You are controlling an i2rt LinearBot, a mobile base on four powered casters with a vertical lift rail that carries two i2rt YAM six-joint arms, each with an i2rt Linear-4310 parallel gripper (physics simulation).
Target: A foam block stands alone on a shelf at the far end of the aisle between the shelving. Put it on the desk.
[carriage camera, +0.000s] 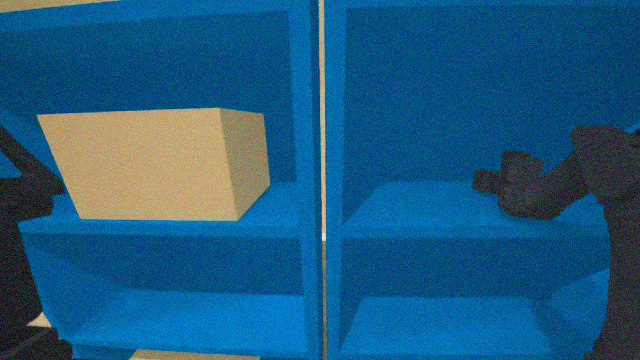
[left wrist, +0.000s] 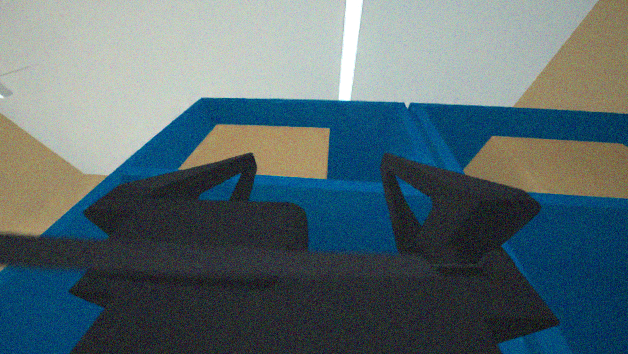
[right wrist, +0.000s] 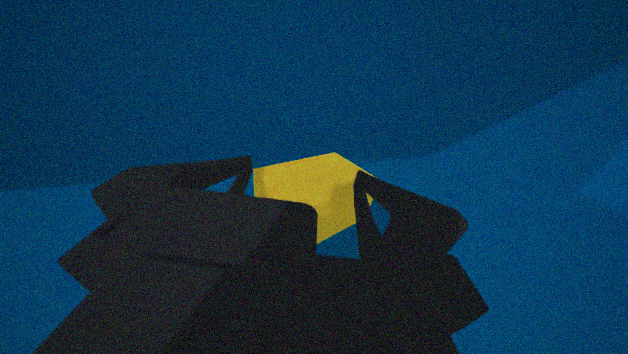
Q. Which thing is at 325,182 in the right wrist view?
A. A yellow foam block.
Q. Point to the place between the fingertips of the right gripper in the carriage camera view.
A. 490,175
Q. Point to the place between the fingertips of the right gripper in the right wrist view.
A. At 304,170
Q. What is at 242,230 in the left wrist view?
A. The left gripper.
